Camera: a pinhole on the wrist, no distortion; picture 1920 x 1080 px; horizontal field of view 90.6 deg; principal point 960.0 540.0 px. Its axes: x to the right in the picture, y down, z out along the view. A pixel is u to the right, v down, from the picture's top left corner.
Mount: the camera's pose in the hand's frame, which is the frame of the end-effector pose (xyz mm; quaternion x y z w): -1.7 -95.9 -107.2 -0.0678 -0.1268 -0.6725 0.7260
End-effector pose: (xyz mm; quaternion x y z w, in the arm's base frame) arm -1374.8 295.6 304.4 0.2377 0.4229 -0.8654 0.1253
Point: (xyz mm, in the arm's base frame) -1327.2 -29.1 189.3
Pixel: 223.3 740.4
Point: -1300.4 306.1 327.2
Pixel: 314.7 79.9
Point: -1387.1 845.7 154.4
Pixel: behind the camera
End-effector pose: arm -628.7 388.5 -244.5 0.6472 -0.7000 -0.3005 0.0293
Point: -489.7 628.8 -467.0
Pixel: 1643.0 35.8
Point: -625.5 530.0 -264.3
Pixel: 784.6 60.2
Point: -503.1 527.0 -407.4
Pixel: 1626.7 183.4
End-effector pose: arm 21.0 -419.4 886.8 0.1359 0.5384 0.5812 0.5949
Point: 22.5 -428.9 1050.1
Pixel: 242.5 314.8
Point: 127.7 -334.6 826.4
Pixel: 1192.5 976.4
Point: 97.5 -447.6 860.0
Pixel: 1050.5 439.2
